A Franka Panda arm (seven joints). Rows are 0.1 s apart.
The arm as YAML. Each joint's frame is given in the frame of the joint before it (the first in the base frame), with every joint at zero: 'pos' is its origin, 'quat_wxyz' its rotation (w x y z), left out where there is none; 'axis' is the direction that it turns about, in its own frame. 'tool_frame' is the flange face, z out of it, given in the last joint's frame.
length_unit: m
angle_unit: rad
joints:
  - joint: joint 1
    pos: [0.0, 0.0, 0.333]
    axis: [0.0, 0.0, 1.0]
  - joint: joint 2
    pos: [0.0, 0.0, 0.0]
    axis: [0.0, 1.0, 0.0]
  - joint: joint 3
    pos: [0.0, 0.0, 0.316]
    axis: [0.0, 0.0, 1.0]
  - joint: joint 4
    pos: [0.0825, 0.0, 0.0]
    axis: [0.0, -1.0, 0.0]
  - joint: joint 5
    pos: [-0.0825, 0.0, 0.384]
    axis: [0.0, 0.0, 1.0]
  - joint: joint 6
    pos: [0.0, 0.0, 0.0]
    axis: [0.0, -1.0, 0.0]
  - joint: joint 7
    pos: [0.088, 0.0, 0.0]
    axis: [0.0, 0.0, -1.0]
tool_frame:
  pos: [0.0, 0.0, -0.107]
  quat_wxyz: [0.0, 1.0, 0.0, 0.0]
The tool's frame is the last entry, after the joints.
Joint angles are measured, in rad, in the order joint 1, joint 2, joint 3, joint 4, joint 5, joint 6, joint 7. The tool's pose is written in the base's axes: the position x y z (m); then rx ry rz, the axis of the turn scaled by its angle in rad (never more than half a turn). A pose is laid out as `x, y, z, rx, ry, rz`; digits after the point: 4 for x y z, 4 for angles.
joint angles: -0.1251, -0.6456, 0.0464, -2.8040, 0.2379, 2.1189, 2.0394
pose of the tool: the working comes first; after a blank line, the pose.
Where each joint sits with the arm in this pose, in the base's axes (m; each line is computed from the numbers above, not from the rounded line before):
joint 1: 0.0000 0.0000 0.3330
joint 2: 0.0000 0.0000 0.3330
joint 3: -0.1886 0.0237 0.5854
joint 4: -0.1229 0.0193 0.6350
joint 5: 0.2406 -0.0168 0.4906
joint 6: 0.2406 -0.0168 0.4906
joint 7: 0.3265 -0.0354 0.4863
the tool: 0.3253 -0.0166 0.3810

0.3253, -0.0166, 0.3810, -1.3133, 2.7705, 0.2524
